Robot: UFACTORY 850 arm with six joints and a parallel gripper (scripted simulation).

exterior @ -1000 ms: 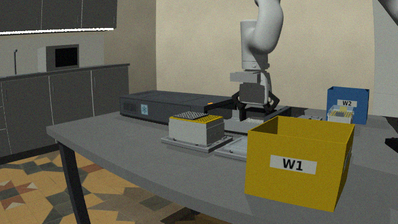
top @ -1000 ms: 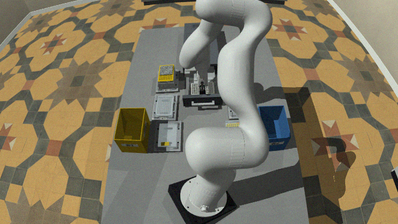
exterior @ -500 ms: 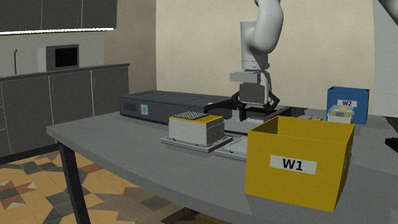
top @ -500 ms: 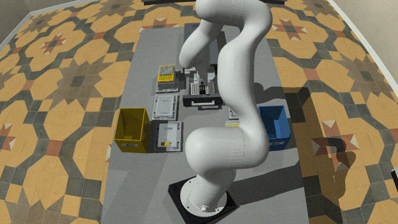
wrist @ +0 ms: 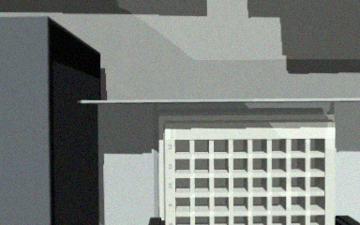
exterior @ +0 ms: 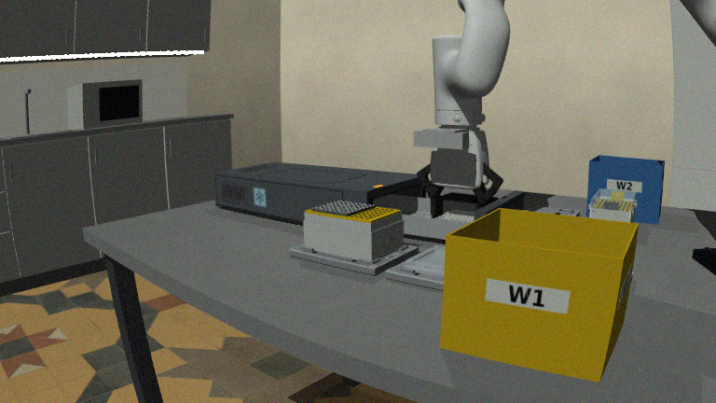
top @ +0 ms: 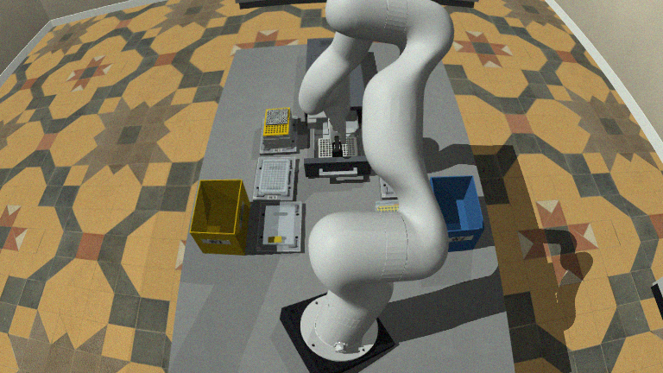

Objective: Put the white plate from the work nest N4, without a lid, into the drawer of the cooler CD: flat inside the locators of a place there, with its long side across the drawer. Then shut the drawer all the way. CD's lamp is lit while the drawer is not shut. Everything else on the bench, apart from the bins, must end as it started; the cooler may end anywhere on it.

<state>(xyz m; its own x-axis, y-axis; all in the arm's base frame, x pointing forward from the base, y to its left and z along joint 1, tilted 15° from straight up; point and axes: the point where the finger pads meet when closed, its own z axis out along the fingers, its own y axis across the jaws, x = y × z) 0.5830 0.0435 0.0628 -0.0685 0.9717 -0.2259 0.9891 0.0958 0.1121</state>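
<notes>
Right now the white plate is 1 cm below my hand. The rest, counted from my hand: dark cooler CD: 19 cm ahead, 1 cm to the left, 1 cm above; drawer: 4 cm ahead; yellow-topped tip box: 19 cm to the left, 7 cm ahead, 2 cm above.
</notes>
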